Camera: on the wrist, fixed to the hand. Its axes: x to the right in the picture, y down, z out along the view.
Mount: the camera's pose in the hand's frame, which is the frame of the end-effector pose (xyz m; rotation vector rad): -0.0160 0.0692 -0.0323 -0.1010 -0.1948 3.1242
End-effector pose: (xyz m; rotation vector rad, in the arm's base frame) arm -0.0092 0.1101 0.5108 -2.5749 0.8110 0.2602
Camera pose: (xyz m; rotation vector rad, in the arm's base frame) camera -0.0609 0.0525 0.5208 -0.8431 -2.6848 -0.8261
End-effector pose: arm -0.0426 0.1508 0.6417 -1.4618 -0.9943 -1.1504
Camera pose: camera 0.0152 0.1064 0.6138 -1.1407 1.4564 1.2829
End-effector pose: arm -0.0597 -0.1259 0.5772 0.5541 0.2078 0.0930
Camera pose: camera -0.0846 -0.0531 0.5899 -0.2332 1.0282 -2.9043
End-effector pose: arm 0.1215 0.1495 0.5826 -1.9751 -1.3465 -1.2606
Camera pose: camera 0.1673 0.0873 0.5938 -1.3241 1.7953 0.6161
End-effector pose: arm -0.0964 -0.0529 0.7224 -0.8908 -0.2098 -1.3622
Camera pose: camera -0.0493 -0.0656 0.6615 -0.3607 0.8677 1.6266
